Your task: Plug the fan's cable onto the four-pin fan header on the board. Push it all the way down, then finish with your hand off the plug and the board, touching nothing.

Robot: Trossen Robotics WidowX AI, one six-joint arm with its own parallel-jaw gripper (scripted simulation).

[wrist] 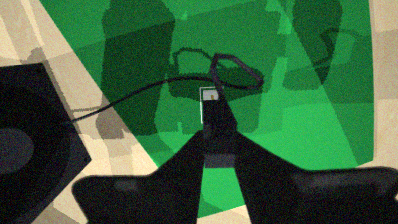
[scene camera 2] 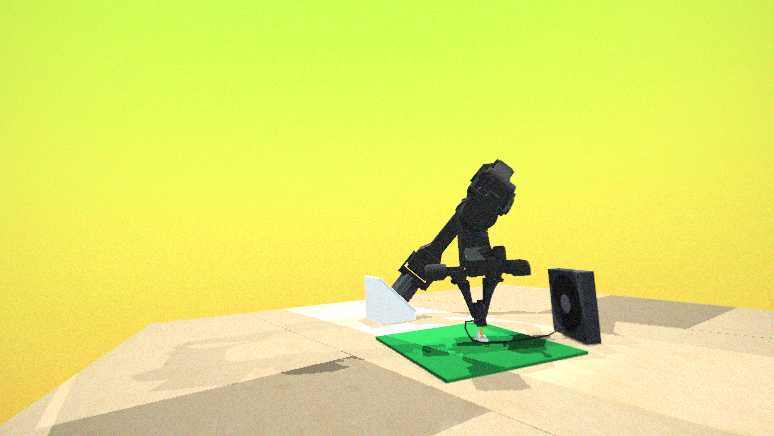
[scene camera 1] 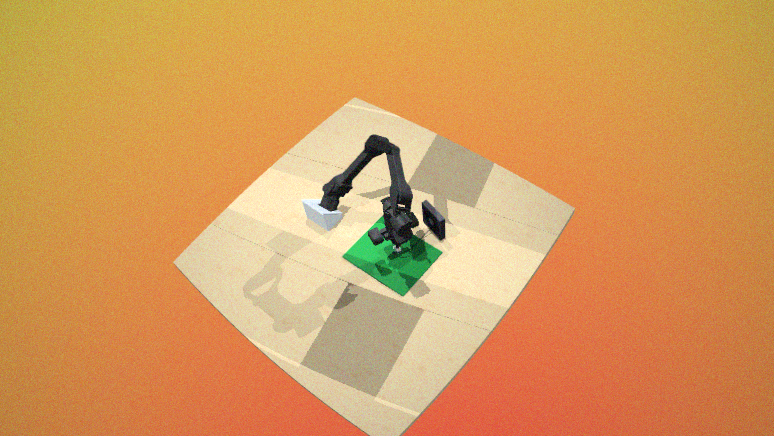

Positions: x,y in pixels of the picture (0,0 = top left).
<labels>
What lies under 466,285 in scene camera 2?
The gripper.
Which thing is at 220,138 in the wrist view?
A dark fan plug.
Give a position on a green board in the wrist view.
At 315,109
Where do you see a green board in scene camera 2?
447,352
</labels>
